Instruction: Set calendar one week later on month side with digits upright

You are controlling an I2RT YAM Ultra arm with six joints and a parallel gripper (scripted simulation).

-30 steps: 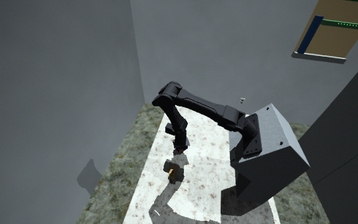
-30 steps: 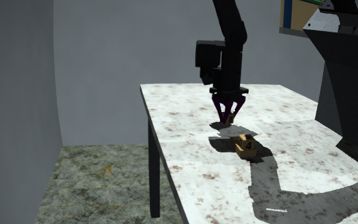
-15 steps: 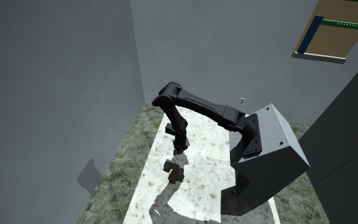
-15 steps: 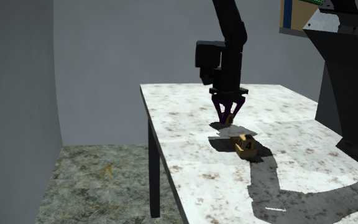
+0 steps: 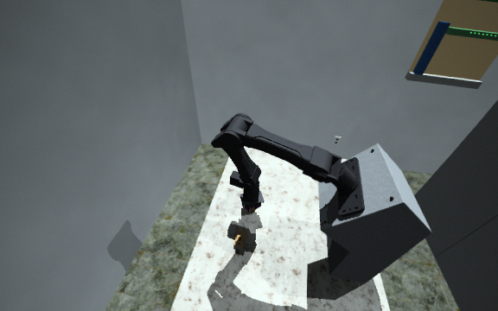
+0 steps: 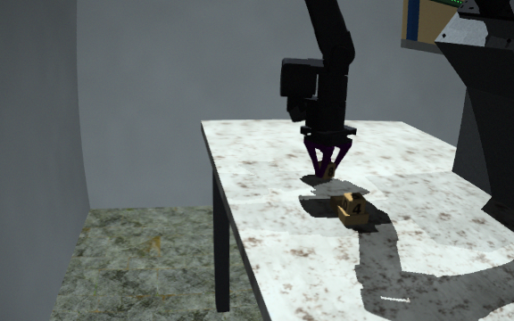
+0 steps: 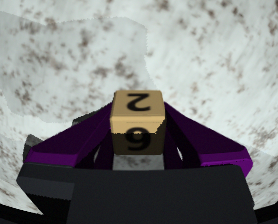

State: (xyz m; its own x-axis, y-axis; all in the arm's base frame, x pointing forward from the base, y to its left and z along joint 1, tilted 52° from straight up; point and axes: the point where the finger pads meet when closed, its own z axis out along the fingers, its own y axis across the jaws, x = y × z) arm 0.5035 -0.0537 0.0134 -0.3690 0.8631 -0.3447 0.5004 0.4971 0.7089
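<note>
Right now my hand is right at the wooden digit cube.
</note>
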